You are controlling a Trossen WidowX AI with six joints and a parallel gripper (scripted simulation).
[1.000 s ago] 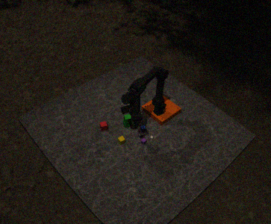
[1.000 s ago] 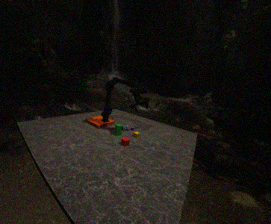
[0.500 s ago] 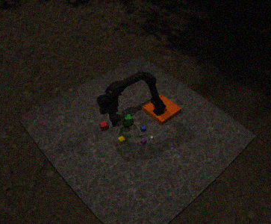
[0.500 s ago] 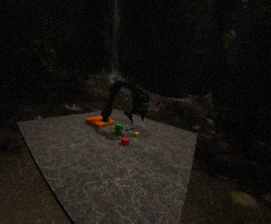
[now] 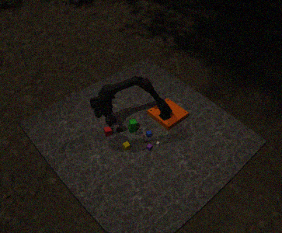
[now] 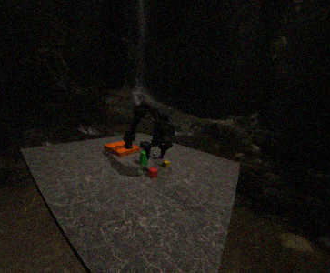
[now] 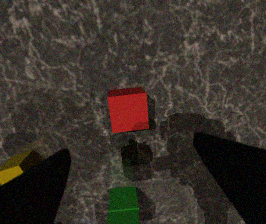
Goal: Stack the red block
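Right now the red block is 90 mm below my gripper tip. Also, from my gripper tip: blue block (230 mm behind, 150 mm to the left, 100 mm below); purple block (170 mm behind, 250 mm to the left, 100 mm below); yellow block (40 mm behind, 170 mm to the left, 100 mm below).
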